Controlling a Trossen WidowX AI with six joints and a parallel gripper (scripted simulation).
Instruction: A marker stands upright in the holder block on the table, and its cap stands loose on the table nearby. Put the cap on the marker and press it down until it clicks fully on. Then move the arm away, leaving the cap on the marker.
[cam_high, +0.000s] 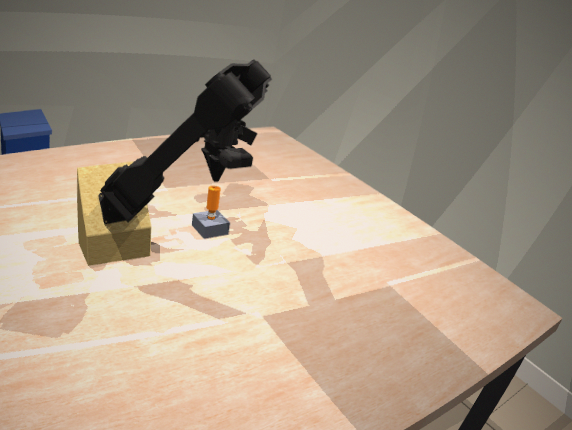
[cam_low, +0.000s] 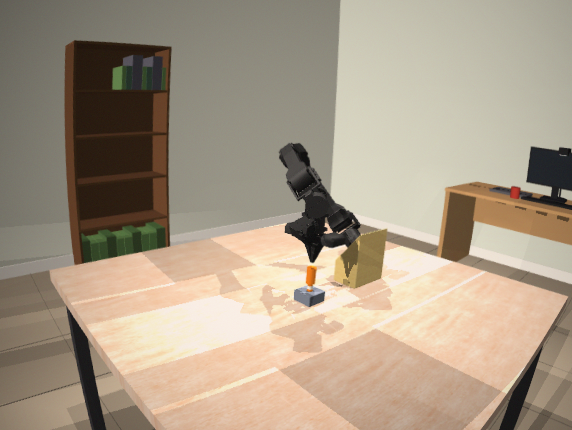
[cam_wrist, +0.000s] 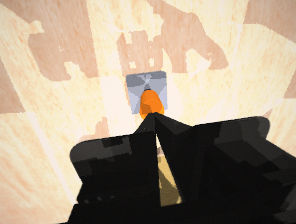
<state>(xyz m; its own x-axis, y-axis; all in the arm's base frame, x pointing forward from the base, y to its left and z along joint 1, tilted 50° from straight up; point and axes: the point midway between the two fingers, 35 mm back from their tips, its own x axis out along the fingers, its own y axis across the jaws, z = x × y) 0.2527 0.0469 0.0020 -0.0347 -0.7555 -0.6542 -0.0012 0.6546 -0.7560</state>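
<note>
Now: the orange cap 4 cm below my gripper tip. Also, from my gripper tip: orange marker: 5 cm below.
</note>
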